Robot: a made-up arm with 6 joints.
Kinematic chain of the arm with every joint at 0, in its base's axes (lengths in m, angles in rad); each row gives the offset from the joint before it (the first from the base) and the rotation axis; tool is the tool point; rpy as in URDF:
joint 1: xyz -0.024 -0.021 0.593 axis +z
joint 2: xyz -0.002 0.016 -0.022 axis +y
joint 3: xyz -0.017 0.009 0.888 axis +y
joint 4: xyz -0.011 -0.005 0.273 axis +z
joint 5: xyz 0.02 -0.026 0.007 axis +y
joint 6: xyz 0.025 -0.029 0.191 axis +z
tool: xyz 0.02 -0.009 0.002 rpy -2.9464 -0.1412 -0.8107
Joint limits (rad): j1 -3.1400..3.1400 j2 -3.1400..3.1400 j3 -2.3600..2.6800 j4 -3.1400..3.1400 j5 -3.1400..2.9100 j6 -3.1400..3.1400
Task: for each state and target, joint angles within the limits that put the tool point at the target. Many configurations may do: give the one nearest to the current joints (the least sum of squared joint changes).
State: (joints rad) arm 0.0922 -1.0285 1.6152 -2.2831 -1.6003 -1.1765
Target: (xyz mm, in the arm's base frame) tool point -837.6 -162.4 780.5
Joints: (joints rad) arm 0.4138 -1.6107 1.7209 -2.3545 -1.7467 -1.1936
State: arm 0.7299 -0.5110 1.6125 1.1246 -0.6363 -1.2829
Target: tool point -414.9 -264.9 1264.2
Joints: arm 0.4089 -1.0939 1.8639 1.1996 -0.5670 -1.2773
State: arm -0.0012 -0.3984 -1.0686 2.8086 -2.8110 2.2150
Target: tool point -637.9 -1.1 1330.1
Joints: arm 0.0275 -0.5903 -1.1126 2.8136 -2.8938 2.2233
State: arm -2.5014 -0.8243 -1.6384 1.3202 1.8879 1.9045
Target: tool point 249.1 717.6 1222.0
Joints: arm -1.6984 -0.6707 -1.5590 1.1498 1.9754 1.8950
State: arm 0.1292 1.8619 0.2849 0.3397 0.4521 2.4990
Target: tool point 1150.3 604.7 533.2
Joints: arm 0.4706 1.4958 0.1190 0.3709 0.3903 2.5010
